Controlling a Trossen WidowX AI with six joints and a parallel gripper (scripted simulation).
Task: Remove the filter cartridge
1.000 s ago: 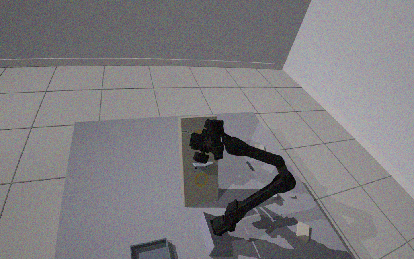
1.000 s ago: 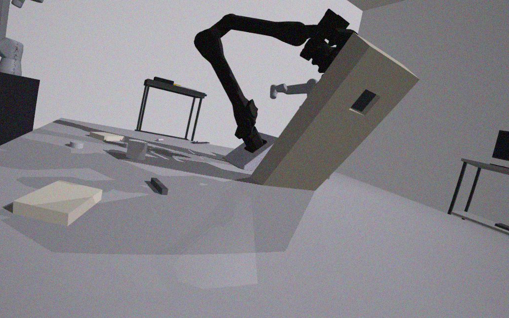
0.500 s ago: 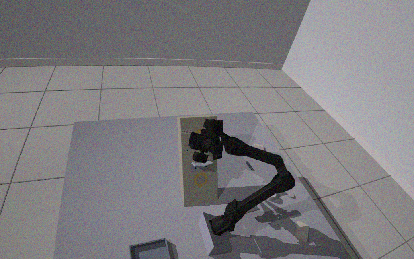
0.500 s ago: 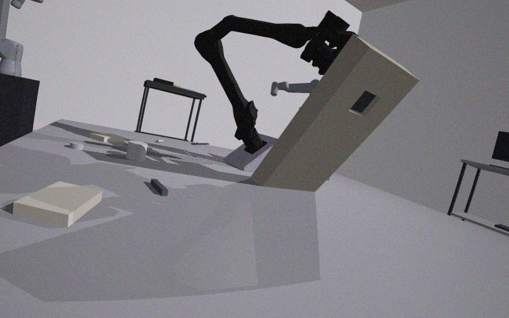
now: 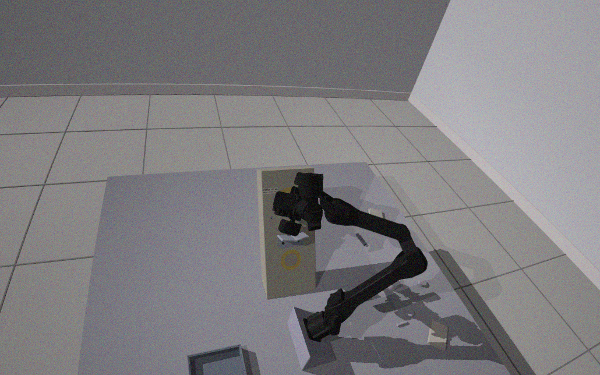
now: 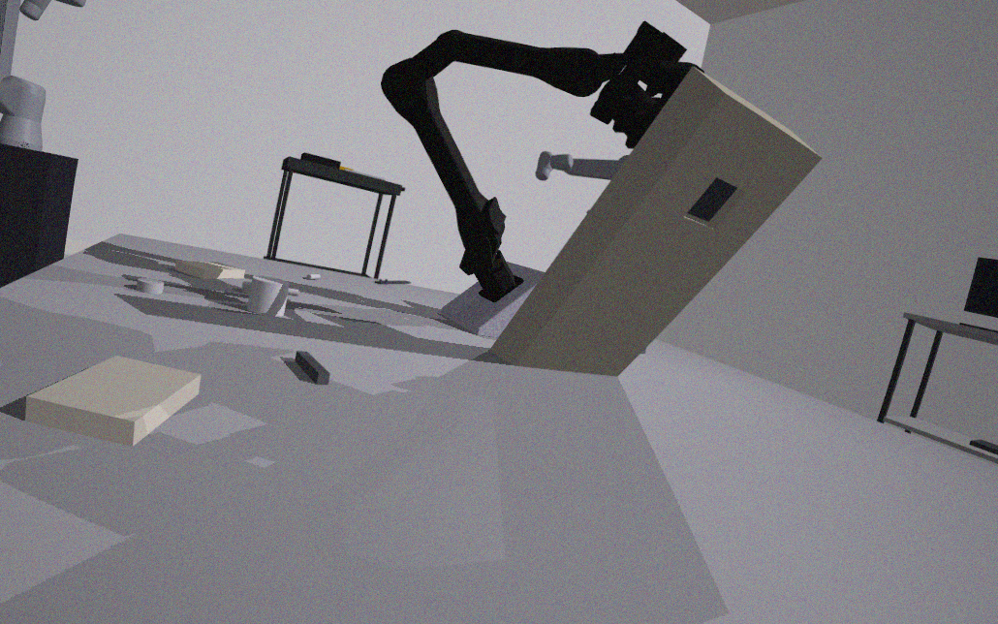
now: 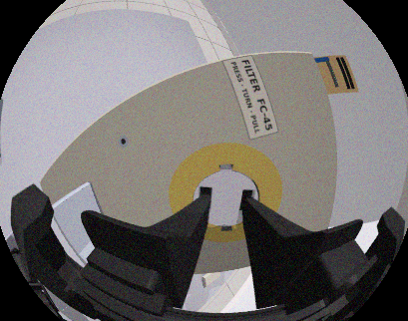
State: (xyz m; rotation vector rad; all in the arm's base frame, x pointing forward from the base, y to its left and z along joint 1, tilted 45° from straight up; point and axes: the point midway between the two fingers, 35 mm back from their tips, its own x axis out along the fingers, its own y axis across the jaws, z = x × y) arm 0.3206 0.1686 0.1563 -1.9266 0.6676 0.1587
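The round white filter cartridge is 1 cm ahead of my gripper tip and 1 cm below it. Round my gripper tip: grey tray: 41 cm behind, 27 cm to the left, 26 cm below; then dark bar: 1 cm behind, 36 cm to the right, 27 cm below.
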